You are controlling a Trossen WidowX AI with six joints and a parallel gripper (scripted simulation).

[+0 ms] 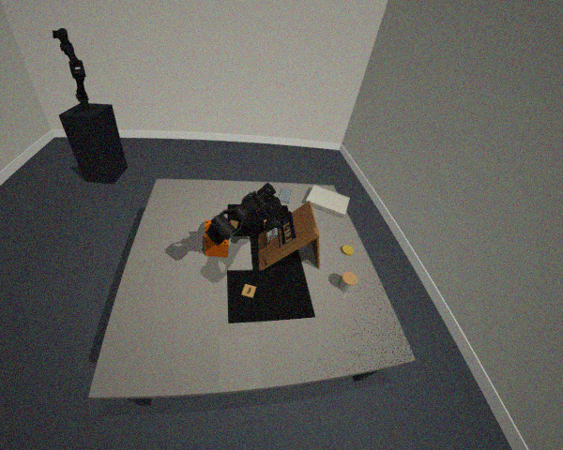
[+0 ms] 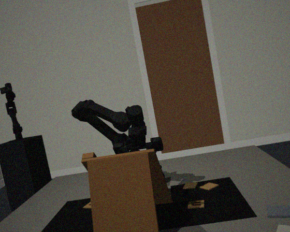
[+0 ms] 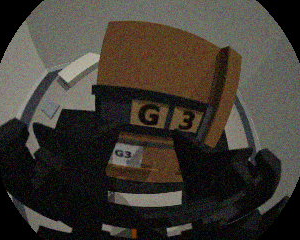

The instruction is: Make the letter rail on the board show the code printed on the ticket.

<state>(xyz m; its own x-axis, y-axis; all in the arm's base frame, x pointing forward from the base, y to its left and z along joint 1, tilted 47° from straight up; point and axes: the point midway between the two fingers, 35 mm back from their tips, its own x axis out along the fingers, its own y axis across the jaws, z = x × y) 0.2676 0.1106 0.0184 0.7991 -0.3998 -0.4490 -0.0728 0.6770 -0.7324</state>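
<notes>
Now: the white ticket 30 mm behind my gripper tip, 30 mm to the left of it and 110 mm below it. From my gripper tip the other things lie so: yellow disc 420 mm ahead, 30 mm to the left, 180 mm below; then black mat 100 mm behind, 40 mm to the right, 190 mm below; then grey-blue card 70 mm ahead, 480 mm to the left, 190 mm below.
</notes>
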